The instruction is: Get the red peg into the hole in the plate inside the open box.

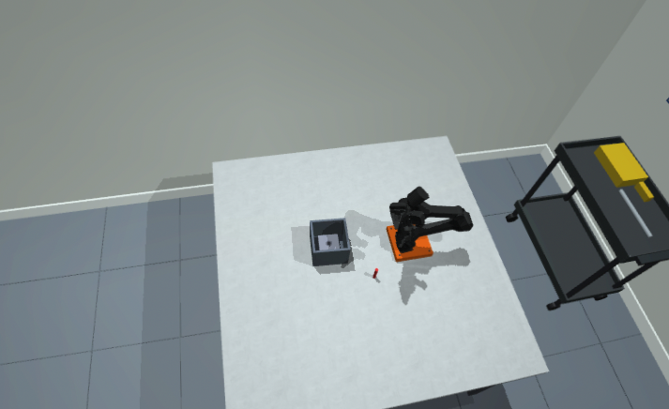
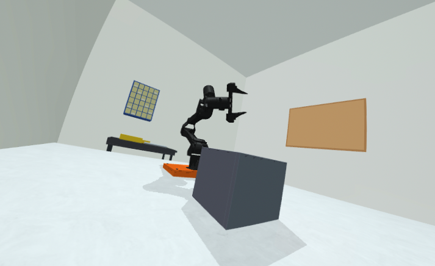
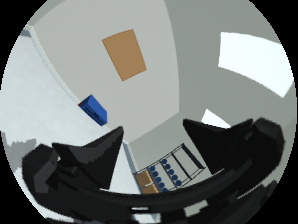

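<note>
Now: the red peg 360 mm below my gripper tip, 30 mm to the right of it and 30 mm ahead of it. Also, from my gripper tip: grey plate: 350 mm below, 220 mm to the right, 180 mm ahead.
</note>
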